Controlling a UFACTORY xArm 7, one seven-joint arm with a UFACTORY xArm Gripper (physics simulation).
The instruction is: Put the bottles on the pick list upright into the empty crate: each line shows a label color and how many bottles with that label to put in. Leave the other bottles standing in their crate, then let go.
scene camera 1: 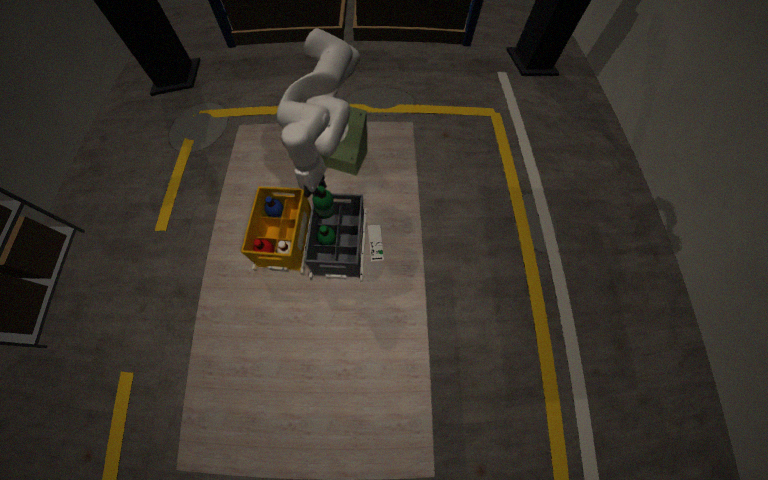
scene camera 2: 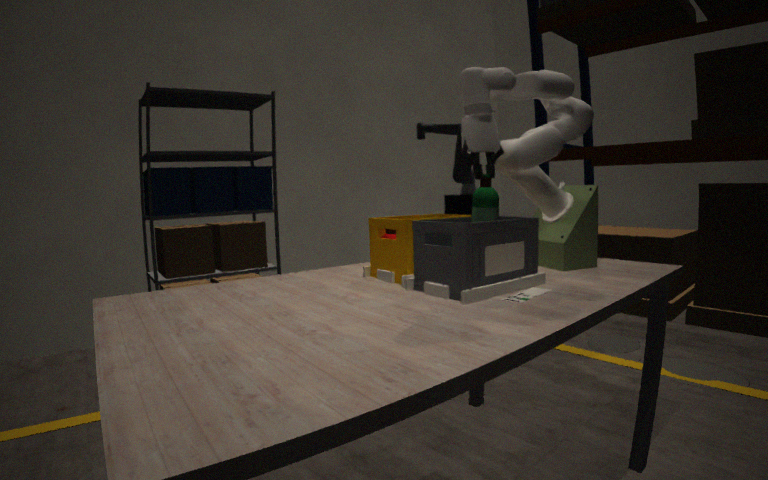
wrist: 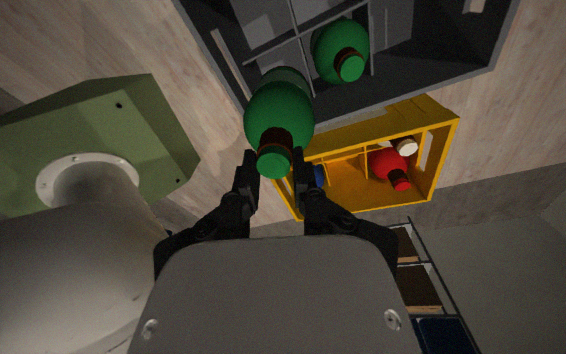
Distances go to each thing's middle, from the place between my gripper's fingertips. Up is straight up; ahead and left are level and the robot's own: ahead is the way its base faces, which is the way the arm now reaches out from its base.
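Scene:
Red bottle (wrist: 386, 163): 26 cm to the right of my hand, 10 cm ahead of it, 19 cm below it.

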